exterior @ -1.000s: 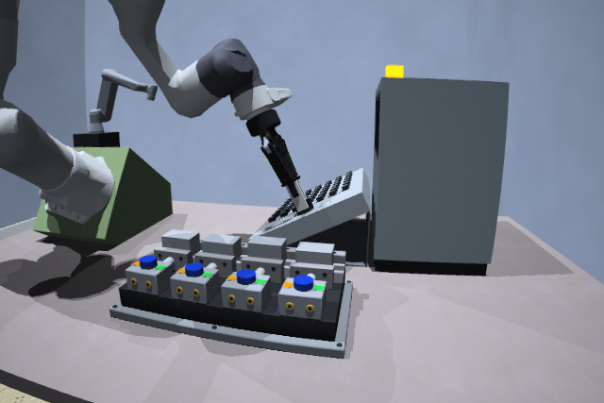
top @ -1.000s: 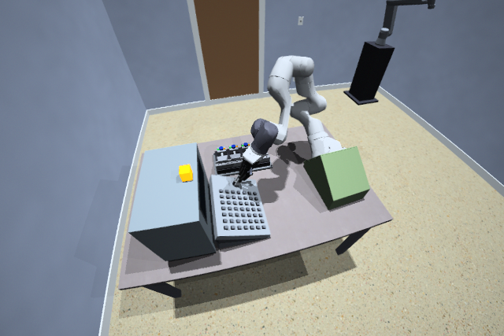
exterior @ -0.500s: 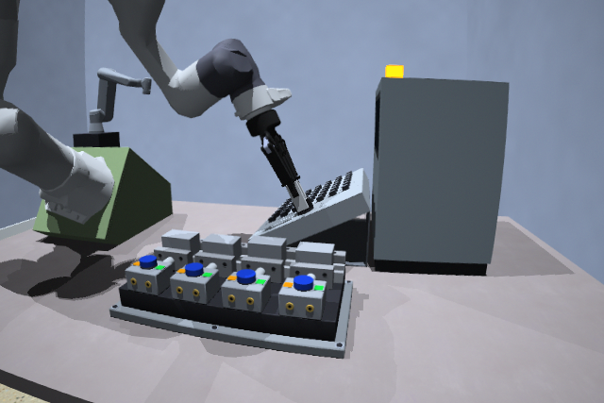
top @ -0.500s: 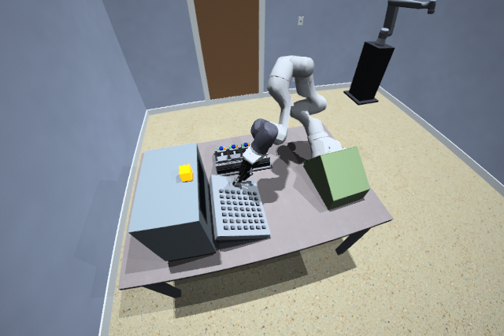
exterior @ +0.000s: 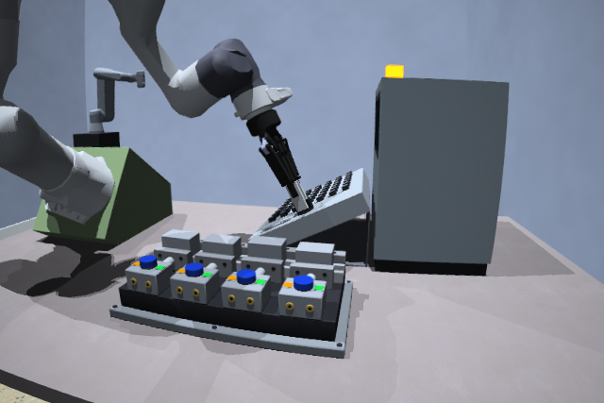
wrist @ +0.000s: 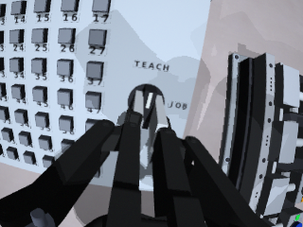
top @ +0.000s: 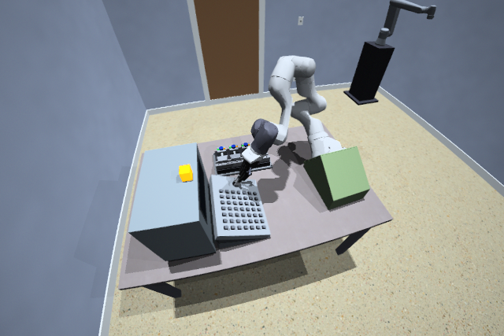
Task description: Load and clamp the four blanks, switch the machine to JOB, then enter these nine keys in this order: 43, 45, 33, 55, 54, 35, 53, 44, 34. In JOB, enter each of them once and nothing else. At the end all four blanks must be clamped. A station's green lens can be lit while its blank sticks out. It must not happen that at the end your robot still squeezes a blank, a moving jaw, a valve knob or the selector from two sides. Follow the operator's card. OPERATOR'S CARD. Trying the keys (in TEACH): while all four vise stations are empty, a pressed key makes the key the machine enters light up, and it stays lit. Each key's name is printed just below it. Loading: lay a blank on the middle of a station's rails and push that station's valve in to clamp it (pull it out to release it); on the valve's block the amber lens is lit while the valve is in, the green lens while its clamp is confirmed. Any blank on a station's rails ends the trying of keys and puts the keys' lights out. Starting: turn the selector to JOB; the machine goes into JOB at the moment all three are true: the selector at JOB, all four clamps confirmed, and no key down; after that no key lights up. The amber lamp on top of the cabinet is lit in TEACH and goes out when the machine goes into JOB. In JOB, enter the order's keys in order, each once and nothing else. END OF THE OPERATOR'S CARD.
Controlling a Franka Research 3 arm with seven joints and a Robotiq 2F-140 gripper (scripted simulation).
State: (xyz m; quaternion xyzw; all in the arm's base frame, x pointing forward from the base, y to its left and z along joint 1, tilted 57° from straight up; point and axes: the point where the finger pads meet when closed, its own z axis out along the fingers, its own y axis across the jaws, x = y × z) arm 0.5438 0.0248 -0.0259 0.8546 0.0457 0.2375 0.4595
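Right now the selector knob is 20 mm ahead of my hand and 20 mm below it. Round my hand: keypad: 40 mm ahead, 110 mm to the left, 70 mm below; key: 10 mm behind, 130 mm to the left, 50 mm below.
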